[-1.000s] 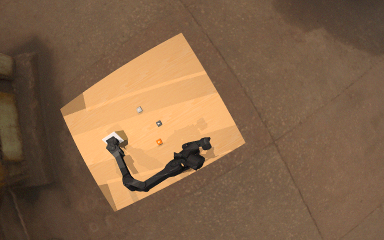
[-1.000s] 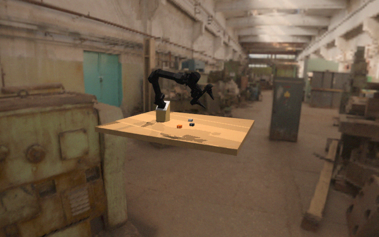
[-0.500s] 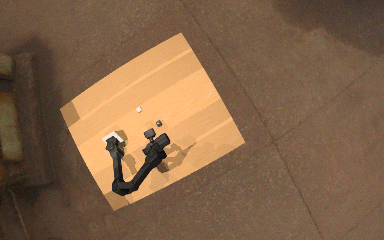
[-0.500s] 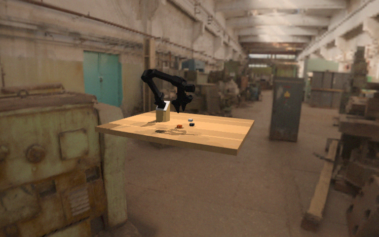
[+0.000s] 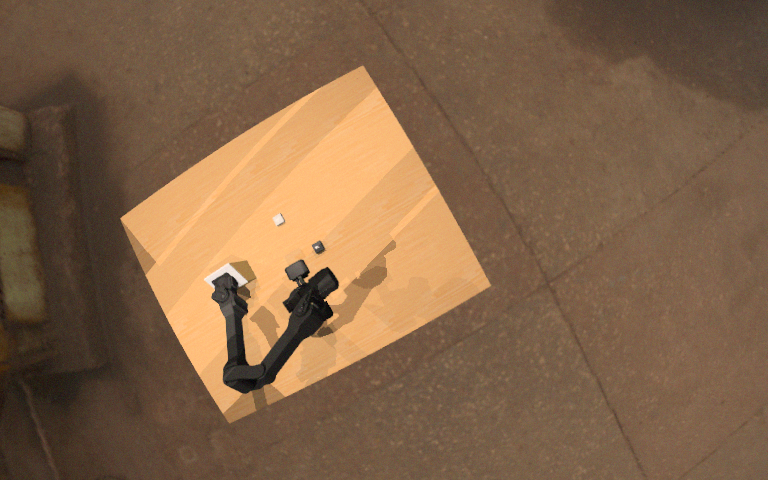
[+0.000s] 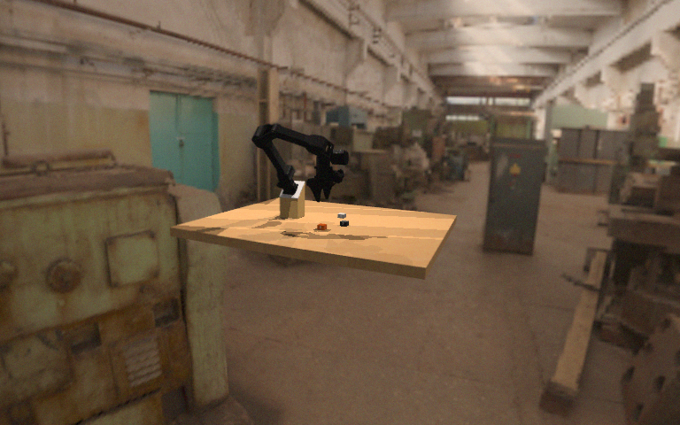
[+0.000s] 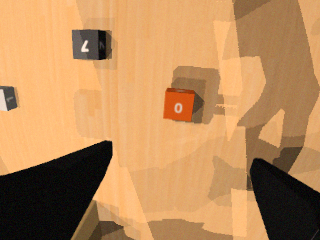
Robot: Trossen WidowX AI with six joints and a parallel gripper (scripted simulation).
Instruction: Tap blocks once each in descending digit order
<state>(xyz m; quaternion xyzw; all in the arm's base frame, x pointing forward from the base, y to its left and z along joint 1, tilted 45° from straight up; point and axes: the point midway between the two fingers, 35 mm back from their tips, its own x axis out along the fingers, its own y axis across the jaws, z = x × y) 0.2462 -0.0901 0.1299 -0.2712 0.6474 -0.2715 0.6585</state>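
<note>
My gripper tip is now 11 cm to the right of the black block, 11 cm above it and 6 cm short of it. Also, from my gripper tip: light grey block: 26 cm to the left, 11 cm below, 2 cm behind; orange block: 11 cm below.
</note>
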